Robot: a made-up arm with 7 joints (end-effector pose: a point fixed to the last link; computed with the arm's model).
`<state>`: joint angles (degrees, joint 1 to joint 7).
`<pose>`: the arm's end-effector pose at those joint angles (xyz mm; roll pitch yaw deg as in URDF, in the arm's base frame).
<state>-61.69 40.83 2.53 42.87 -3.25 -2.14 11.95</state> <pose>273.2 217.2 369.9 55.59 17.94 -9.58</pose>
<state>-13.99 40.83 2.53 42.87 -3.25 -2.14 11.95</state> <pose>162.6 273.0 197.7 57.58 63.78 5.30</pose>
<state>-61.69 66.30 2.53 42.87 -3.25 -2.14 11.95</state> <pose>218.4 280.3 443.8 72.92 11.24 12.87</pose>
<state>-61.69 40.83 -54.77 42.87 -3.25 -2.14 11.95</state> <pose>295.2 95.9 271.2 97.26 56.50 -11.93</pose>
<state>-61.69 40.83 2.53 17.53 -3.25 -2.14 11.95</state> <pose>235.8 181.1 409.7 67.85 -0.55 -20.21</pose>
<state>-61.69 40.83 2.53 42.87 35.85 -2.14 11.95</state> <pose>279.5 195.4 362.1 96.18 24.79 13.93</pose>
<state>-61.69 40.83 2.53 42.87 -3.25 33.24 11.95</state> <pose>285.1 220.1 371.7 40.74 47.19 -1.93</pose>
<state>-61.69 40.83 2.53 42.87 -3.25 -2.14 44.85</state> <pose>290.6 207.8 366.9 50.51 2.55 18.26</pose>
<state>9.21 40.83 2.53 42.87 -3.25 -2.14 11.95</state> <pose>65.7 290.4 159.7 105.04 83.58 57.94</pose>
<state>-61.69 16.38 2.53 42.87 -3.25 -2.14 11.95</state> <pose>295.7 126.6 317.1 37.38 17.61 -32.49</pose>
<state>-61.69 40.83 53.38 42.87 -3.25 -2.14 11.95</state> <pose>181.6 323.3 351.7 19.61 -8.14 13.20</pose>
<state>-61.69 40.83 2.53 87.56 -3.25 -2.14 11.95</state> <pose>276.1 275.6 272.4 37.58 54.13 1.90</pose>
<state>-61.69 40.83 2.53 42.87 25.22 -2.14 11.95</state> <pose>277.6 200.7 365.7 84.72 24.50 7.00</pose>
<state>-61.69 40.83 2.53 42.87 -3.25 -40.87 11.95</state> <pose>263.1 218.5 361.0 75.52 -10.60 -25.79</pose>
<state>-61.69 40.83 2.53 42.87 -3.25 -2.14 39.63</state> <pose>287.5 208.7 367.0 51.80 4.80 13.81</pose>
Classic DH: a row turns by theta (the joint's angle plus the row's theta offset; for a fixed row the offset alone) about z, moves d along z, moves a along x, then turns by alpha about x. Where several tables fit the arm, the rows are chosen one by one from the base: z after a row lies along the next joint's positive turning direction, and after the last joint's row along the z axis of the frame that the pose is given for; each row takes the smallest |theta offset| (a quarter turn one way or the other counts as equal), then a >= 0, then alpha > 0; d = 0 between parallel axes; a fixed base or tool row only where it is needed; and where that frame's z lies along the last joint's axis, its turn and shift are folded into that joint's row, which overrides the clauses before.
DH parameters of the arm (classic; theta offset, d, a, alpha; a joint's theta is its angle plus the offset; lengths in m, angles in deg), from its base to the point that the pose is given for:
base (fixed): -4.07 0.3459 -0.0021 -74.51
joint 1: -75.12 0.0927 -0.0062 -90
joint 2: 74 -0.0069 0.015 90
joint 3: 90 -0.1917 0.0199 -90
joint 4: -90 0.03 0.0198 -90
joint 5: 0 0.1456 0.0123 90
joint 6: 90 0.033 0.0266 90
joint 7: -11.8 -0.0095 -0.031 29.63
tool (fixed): -37.54 0.0338 0 0

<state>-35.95 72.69 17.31 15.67 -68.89 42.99 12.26</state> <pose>167.3 303.8 442.2 10.35 23.58 -29.76</pose>
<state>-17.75 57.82 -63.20 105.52 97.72 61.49 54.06</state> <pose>48.2 392.7 172.1 -90.53 -6.29 15.14</pose>
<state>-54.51 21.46 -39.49 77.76 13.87 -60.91 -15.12</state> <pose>280.3 120.6 200.0 55.54 59.14 -92.80</pose>
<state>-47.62 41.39 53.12 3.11 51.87 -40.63 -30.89</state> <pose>99.1 257.3 386.9 126.89 12.02 18.17</pose>
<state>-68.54 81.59 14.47 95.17 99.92 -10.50 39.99</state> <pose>164.2 395.1 375.3 150.91 4.58 77.52</pose>
